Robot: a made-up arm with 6 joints. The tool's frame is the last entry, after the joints.
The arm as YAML. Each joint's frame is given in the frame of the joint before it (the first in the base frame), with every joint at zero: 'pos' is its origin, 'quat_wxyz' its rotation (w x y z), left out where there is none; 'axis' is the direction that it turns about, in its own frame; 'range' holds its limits. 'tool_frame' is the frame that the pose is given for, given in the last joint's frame.
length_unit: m
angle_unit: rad
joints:
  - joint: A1
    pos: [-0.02, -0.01, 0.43]
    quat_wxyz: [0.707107, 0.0, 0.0, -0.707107]
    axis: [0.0, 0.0, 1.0]
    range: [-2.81, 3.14]
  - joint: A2
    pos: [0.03, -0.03, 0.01]
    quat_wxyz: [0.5, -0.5, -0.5, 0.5]
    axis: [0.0, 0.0, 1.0]
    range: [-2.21, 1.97]
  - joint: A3
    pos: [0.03, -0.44, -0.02]
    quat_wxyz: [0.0, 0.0, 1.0, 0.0]
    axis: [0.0, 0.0, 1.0]
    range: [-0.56, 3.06]
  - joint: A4
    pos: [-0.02, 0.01, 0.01]
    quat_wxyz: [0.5, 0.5, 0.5, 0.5]
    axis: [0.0, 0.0, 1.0]
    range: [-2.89, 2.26]
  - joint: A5
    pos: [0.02, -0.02, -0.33]
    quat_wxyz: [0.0, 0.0, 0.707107, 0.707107]
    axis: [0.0, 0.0, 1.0]
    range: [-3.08, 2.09]
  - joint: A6
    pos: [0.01, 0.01, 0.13]
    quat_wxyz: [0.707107, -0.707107, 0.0, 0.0]
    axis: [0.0, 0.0, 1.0]
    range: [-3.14, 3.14]
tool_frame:
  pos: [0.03, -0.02, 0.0]
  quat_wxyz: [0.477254, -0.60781, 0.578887, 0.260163]
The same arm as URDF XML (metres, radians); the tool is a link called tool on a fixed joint. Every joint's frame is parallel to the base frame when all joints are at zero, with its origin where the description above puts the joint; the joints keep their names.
<robot name="arm">
<joint name="tool_fixed" type="fixed"><parent link="link6"/><child link="tool"/><origin xyz="0 -0.02 0.03" rpy="-1.3275 -0.1957 -0.4828"/></joint>
<joint name="A6" type="revolute"><parent link="link5"/><child link="link6"/><origin xyz="-0.01 -0.13 0.01" rpy="0 0 0"/><axis xyz="-1 0 0"/><limit lower="-3.14" upper="3.14"/></joint>
<joint name="A5" type="revolute"><parent link="link4"/><child link="link5"/><origin xyz="0.33 0.02 -0.02" rpy="0 0 0"/><axis xyz="0 -1 0"/><limit lower="-3.08" upper="2.09"/></joint>
<joint name="A4" type="revolute"><parent link="link3"/><child link="link4"/><origin xyz="0.02 -0.01 -0.01" rpy="0 0 0"/><axis xyz="-1 0 0"/><limit lower="-2.89" upper="2.26"/></joint>
<joint name="A3" type="revolute"><parent link="link2"/><child link="link3"/><origin xyz="0.03 -0.02 0.44" rpy="0 0 0"/><axis xyz="0 -1 0"/><limit lower="-0.56" upper="3.06"/></joint>
<joint name="A2" type="revolute"><parent link="link1"/><child link="link2"/><origin xyz="-0.03 -0.03 0.01" rpy="0 0 0"/><axis xyz="0 1 0"/><limit lower="-2.21" upper="1.97"/></joint>
<joint name="A1" type="revolute"><parent link="base"/><child link="link1"/><origin xyz="-0.02 -0.01 0.43" rpy="0 0 0"/><axis xyz="0 0 1"/><limit lower="-2.81" upper="3.14"/></joint>
<link name="base"/>
<link name="link1"/>
<link name="link2"/>
<link name="link3"/>
<link name="link4"/>
<link name="link5"/>
<link name="link6"/>
<link name="tool"/>
</robot>

